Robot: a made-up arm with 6 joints. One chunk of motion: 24 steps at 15 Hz.
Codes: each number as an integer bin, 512 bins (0 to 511) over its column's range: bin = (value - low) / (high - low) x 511, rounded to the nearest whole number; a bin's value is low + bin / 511 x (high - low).
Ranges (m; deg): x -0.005..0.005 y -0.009..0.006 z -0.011..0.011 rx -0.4..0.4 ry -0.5..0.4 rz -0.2..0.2
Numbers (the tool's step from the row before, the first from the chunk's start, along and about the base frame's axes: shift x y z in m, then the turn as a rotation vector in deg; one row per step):
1: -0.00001 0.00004 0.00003 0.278 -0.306 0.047
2: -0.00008 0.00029 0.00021 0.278 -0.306 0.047
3: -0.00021 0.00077 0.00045 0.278 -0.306 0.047
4: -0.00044 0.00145 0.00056 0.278 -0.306 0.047
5: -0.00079 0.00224 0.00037 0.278 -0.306 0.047
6: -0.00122 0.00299 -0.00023 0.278 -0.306 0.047
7: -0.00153 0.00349 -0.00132 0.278 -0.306 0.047
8: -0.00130 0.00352 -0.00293 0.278 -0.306 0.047
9: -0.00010 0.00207 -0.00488 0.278 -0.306 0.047
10: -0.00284 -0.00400 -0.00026 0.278 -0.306 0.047
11: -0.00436 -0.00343 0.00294 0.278 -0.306 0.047
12: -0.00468 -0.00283 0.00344 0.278 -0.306 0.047
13: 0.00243 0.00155 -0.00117 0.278 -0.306 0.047
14: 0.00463 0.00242 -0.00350 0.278 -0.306 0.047
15: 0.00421 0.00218 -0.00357 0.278 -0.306 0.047
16: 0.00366 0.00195 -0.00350 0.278 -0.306 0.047
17: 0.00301 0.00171 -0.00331 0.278 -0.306 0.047
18: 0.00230 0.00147 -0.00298 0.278 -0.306 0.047
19: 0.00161 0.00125 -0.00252 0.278 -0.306 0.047
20: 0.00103 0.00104 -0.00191 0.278 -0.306 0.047
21: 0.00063 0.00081 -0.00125 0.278 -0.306 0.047
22: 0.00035 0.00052 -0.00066 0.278 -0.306 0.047
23: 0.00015 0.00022 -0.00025 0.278 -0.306 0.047
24: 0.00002 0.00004 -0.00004 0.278 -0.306 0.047
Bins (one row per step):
1: 255 308 256 433 110 316
2: 251 316 260 433 110 316
3: 245 333 266 433 110 316
4: 233 356 269 433 110 316
5: 215 383 264 433 110 316
6: 193 408 250 433 110 316
7: 177 425 225 433 110 316
8: 189 427 187 433 110 316
9: 250 377 142 433 110 316
10: 110 170 249 433 110 316
11: 33 190 324 433 110 316
12: 16 210 335 433 110 316
13: 380 359 228 433 110 316
14: 492 389 174 433 110 316
15: 471 381 173 433 110 316
16: 443 373 174 433 110 316
17: 409 365 179 433 110 316
18: 373 357 186 433 110 316
19: 338 349 197 433 110 316
20: 308 342 211 433 110 316
21: 288 334 226 433 110 316
22: 273 324 240 433 110 316
23: 263 314 250 433 110 316
24: 257 308 255 433 110 316

